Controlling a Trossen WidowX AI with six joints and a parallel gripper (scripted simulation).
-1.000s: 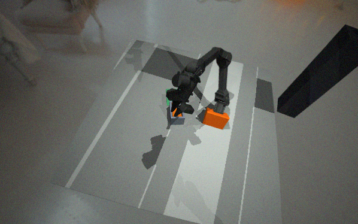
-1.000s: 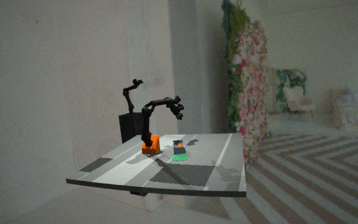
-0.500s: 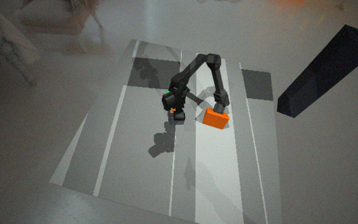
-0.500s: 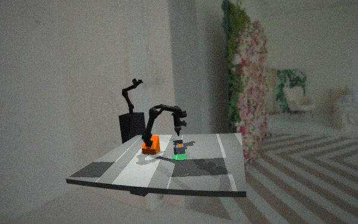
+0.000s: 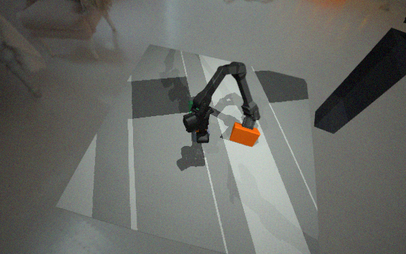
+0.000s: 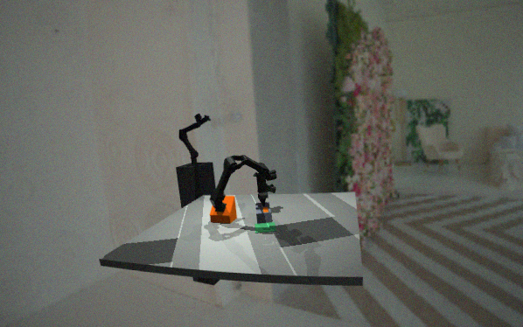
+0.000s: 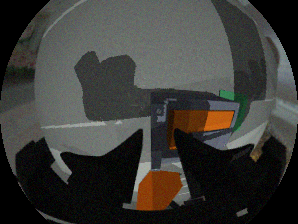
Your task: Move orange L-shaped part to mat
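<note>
My gripper tip is now 6 cm to the left of the orange L-shaped part, 2 cm short of it and 2 cm above it. Round my gripper tip: grey tray (8 cm below, 6 cm to the right, 2 cm ahead); green mat (20 cm to the right, 9 cm ahead, 8 cm below).
</note>
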